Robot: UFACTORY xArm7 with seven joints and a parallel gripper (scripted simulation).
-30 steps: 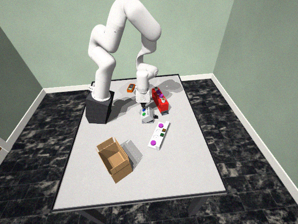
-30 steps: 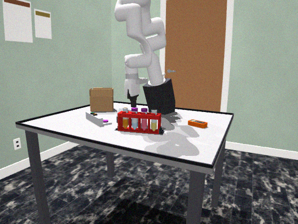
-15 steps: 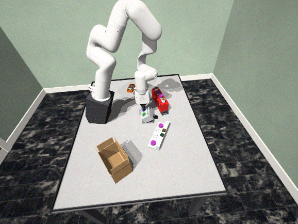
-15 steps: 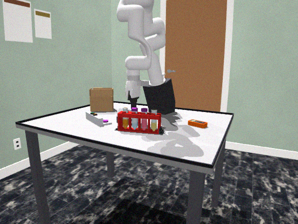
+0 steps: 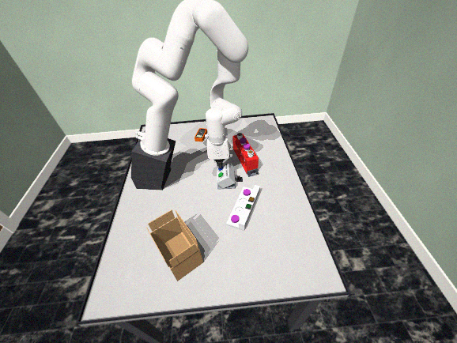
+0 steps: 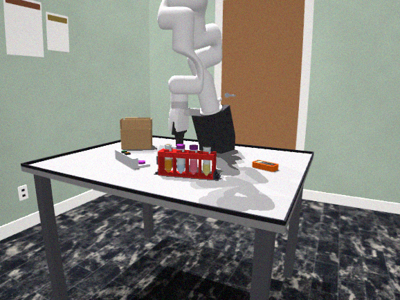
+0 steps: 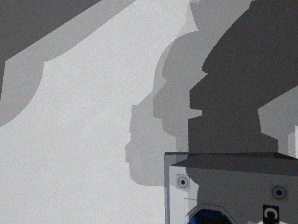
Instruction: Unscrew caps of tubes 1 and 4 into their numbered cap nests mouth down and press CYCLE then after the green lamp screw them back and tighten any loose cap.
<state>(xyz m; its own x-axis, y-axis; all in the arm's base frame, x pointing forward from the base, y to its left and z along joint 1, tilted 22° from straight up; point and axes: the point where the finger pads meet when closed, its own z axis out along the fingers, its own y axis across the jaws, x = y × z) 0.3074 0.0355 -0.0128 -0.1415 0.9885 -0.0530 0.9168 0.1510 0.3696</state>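
Right now my hand is 3 cm above the blue key. From my hand the other things lie so: green key: 1 cm ahead, 4 cm to the right, 3 cm below; then grey key housing: 2 cm ahead, 2 cm to the right, 4 cm below; then orange device: 18 cm behind, 34 cm to the left, 8 cm below.
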